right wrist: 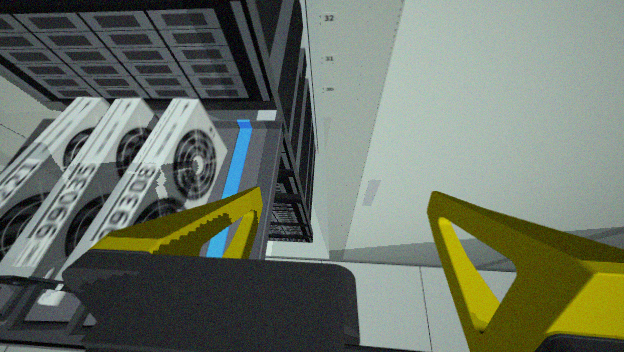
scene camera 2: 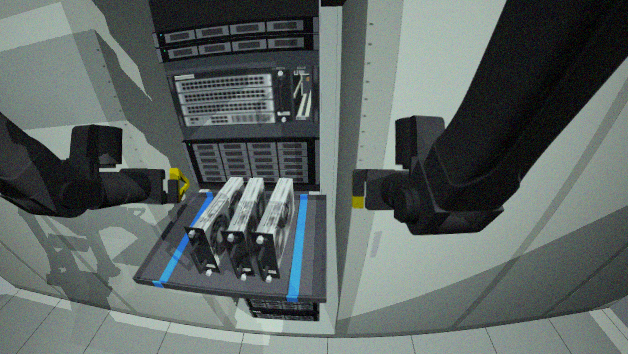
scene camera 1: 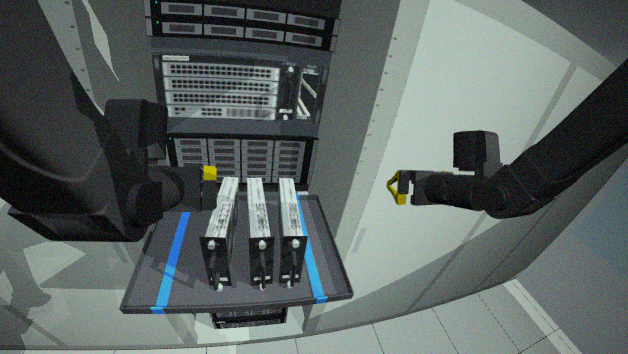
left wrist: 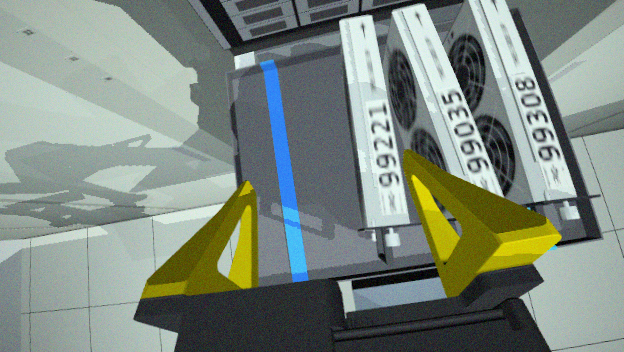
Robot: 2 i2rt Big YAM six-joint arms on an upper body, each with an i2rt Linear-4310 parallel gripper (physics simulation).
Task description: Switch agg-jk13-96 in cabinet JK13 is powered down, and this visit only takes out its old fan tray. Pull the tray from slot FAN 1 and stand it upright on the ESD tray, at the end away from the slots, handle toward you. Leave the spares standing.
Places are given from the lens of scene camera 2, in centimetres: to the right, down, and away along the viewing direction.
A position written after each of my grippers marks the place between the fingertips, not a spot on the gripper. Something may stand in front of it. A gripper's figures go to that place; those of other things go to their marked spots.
my left gripper (scene camera 2: 170,183): -33, 1, 48
my right gripper (scene camera 2: 382,185): 14, 2, 47
